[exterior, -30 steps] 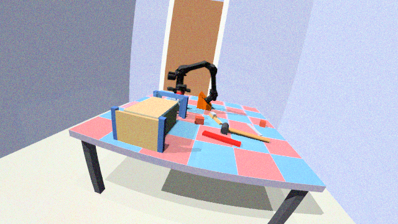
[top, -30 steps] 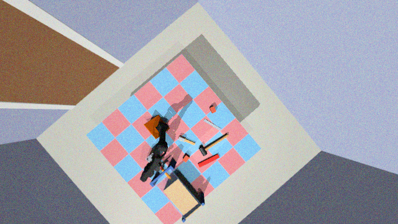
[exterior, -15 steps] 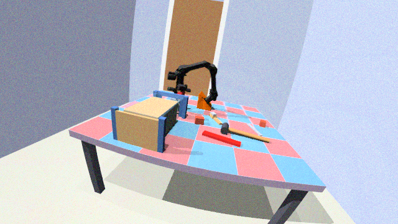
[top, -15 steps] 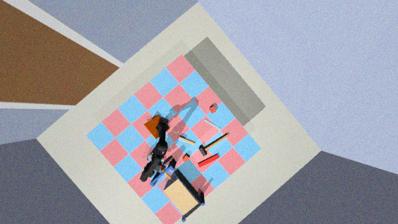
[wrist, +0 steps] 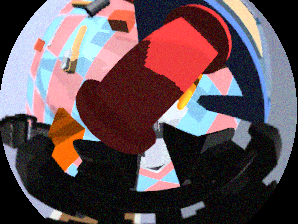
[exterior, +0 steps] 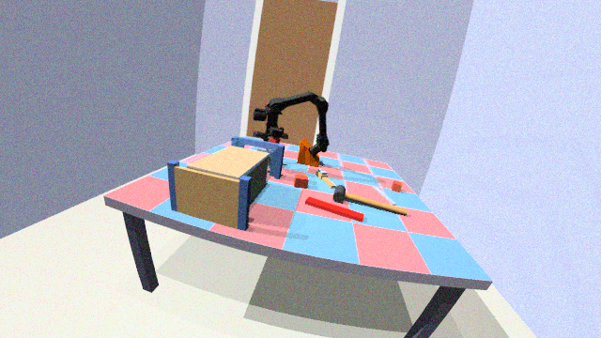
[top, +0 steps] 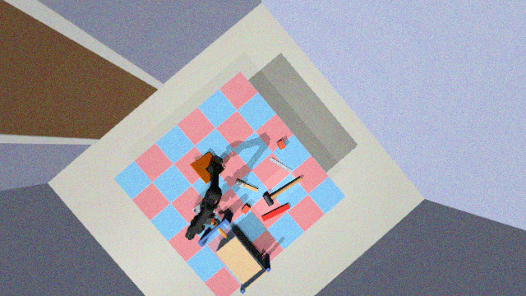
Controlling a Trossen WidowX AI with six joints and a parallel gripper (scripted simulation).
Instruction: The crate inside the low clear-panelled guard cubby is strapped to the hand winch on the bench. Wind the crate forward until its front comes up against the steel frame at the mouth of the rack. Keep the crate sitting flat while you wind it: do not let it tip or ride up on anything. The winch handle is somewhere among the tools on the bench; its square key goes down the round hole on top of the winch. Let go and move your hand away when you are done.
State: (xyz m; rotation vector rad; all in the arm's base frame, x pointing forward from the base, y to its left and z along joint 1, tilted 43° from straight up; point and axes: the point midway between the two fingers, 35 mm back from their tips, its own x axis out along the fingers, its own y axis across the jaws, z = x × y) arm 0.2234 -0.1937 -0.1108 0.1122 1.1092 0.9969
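The dark red knob lies 4 cm ahead of my gripper tip, 3 cm to the left of it and 5 cm above it. Round my gripper tip: winch: 5 cm behind, 4 cm to the right, 6 cm below; blue steel frame: 12 cm ahead, 2 cm to the right, 2 cm above; brush: 3 cm ahead, 33 cm to the left, 7 cm below.
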